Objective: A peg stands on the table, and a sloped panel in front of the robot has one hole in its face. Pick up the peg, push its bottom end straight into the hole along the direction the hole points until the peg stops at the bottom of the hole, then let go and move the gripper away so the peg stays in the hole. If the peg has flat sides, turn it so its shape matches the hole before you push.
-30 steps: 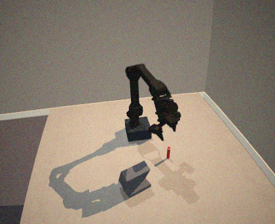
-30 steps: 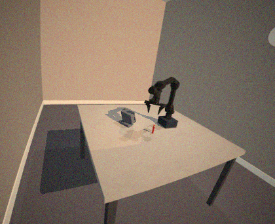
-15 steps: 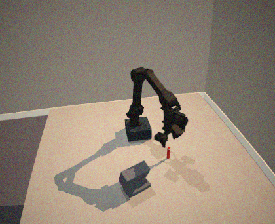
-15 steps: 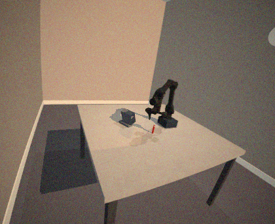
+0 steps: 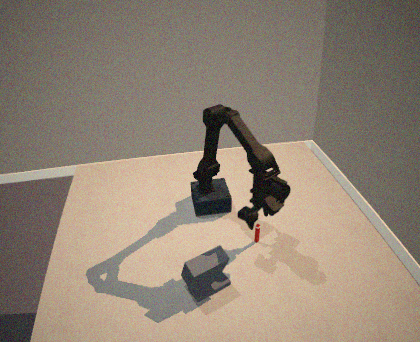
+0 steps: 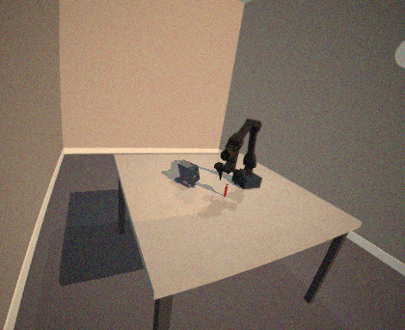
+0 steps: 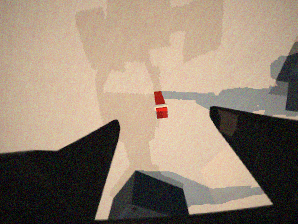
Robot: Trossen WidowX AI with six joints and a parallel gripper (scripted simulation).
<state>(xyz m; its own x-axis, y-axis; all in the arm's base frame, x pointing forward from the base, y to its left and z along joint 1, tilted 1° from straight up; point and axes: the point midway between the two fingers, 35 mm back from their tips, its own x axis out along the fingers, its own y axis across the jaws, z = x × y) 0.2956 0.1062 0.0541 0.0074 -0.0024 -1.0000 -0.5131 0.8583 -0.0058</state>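
Now: gripper tip 4 cm above the red square peg. Round my gripper tip: grey sloped panel 24 cm to the right, 12 cm ahead, 2 cm below.
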